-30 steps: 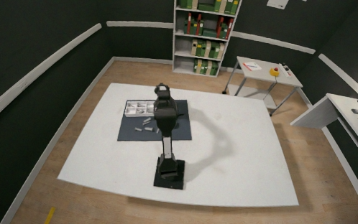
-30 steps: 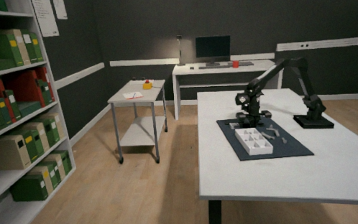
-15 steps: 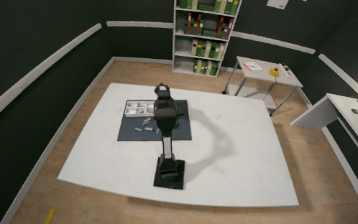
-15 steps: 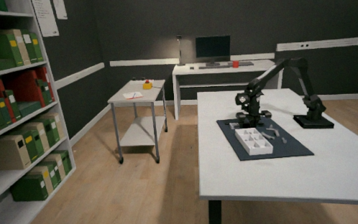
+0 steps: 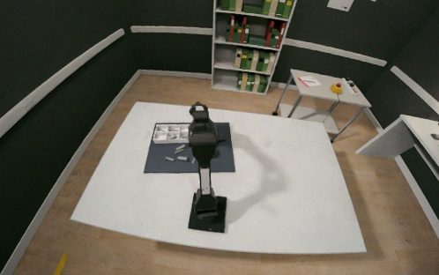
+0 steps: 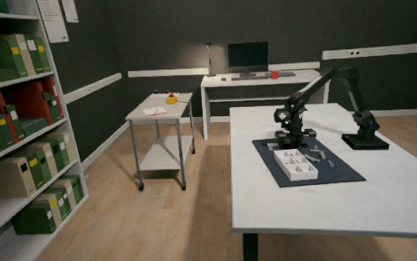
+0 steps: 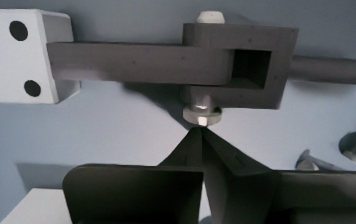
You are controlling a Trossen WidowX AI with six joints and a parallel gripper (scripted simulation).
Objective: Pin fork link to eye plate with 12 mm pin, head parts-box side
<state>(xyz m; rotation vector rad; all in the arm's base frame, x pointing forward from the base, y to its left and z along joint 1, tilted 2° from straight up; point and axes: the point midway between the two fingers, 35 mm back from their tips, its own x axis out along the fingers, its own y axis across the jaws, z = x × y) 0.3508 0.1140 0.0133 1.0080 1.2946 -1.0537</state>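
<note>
My gripper is now 4 cm to the left of the eye plate, 3 cm above it and 2 cm short of it. From my hand the other things lie so: dark blue mat: 6 cm to the left, 4 cm below, 1 cm behind; grey block: 10 cm ahead, 2 cm to the right, 2 cm below; pin: 11 cm behind, 3 cm to the right, 3 cm below.
</note>
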